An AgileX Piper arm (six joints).
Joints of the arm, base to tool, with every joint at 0 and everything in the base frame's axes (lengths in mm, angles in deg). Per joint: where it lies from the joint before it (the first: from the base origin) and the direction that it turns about. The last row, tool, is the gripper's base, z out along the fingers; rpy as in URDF.
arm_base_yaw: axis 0 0 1 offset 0 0 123
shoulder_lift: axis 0 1 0 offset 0 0 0
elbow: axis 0 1 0 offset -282.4 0 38.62
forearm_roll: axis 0.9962 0 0.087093 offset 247.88 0 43.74
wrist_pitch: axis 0 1 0 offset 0 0 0
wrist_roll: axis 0.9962 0 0.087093 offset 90.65 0 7.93
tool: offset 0 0 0 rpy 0 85.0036 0
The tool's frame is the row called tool.
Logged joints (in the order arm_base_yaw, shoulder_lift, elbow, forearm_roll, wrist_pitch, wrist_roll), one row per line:
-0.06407, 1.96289, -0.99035, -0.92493, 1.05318, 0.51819
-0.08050, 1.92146, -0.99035, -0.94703, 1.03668, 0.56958
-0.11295, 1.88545, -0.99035, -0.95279, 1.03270, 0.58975
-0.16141, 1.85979, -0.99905, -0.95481, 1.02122, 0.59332
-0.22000, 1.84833, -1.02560, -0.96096, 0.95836, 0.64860
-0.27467, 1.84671, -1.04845, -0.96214, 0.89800, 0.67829
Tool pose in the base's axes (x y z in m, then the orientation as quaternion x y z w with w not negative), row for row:
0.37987, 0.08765, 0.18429, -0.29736, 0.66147, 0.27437, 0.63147
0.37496, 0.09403, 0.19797, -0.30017, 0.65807, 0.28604, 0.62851
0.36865, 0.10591, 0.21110, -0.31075, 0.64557, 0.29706, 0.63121
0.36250, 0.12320, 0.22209, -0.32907, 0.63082, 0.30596, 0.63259
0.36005, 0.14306, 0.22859, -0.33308, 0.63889, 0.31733, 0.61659
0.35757, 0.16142, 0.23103, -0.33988, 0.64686, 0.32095, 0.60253
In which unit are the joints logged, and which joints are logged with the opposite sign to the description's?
The joints are logged in radians. Opposite sign: arm_base_yaw, wrist_pitch.
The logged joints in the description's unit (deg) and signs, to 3 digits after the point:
3.671, 112.465, -56.743, -52.995, -60.343, 29.690
4.612, 110.092, -56.743, -54.261, -59.397, 32.635
6.472, 108.028, -56.743, -54.591, -59.169, 33.790
9.248, 106.558, -57.241, -54.707, -58.512, 33.995
12.605, 105.902, -58.763, -55.059, -54.910, 37.162
15.737, 105.809, -60.072, -55.127, -51.452, 38.863

